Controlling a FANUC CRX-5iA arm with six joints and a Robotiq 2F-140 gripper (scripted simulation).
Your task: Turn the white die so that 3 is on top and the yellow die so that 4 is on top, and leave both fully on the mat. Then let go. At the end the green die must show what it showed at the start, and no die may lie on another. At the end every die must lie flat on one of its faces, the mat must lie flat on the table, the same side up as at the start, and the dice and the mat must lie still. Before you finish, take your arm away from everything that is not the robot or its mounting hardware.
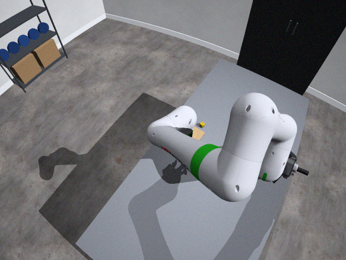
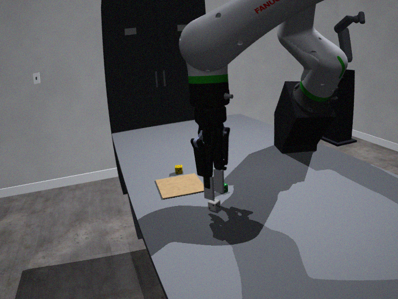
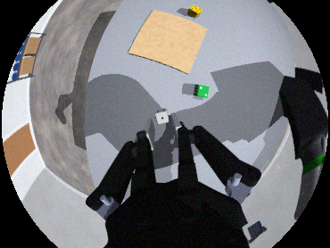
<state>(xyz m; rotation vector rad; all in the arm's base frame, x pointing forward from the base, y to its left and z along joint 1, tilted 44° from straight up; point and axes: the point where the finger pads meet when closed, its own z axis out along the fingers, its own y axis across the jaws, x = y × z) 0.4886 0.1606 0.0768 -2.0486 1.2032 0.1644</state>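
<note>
Now: hand 6 cm above the white die. From my hand the other things lie so: tan mat 18 cm to the right, 7 cm below, 5 cm ahead; green die 9 cm to the right, 6 cm below, 6 cm behind; yellow die 29 cm to the right, 6 cm below, 3 cm ahead.
</note>
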